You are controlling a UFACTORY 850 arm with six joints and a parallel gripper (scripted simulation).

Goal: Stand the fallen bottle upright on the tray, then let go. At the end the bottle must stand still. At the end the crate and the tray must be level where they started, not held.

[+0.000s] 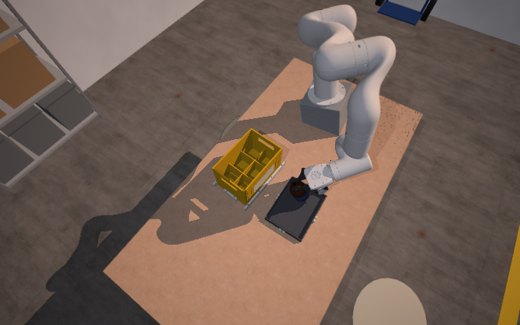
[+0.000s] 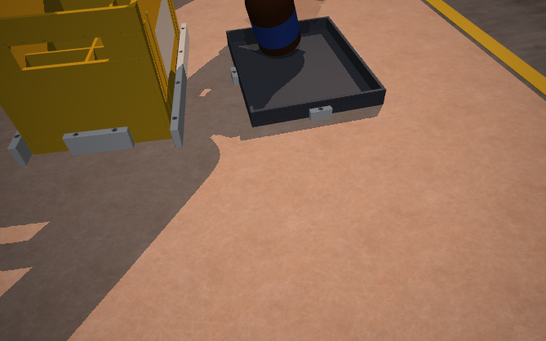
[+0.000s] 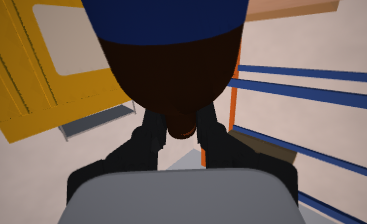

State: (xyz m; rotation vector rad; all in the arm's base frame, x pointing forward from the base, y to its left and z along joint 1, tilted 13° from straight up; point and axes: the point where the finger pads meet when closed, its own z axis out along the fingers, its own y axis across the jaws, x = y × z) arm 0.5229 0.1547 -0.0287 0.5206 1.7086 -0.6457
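Now: the brown bottle 5 cm below my hand, 1 cm to the left of it and 1 cm behind it. Round my hand: dark tray 13 cm below, 4 cm to the left, 4 cm ahead; then yellow crate 24 cm to the right, 6 cm below, 3 cm ahead.
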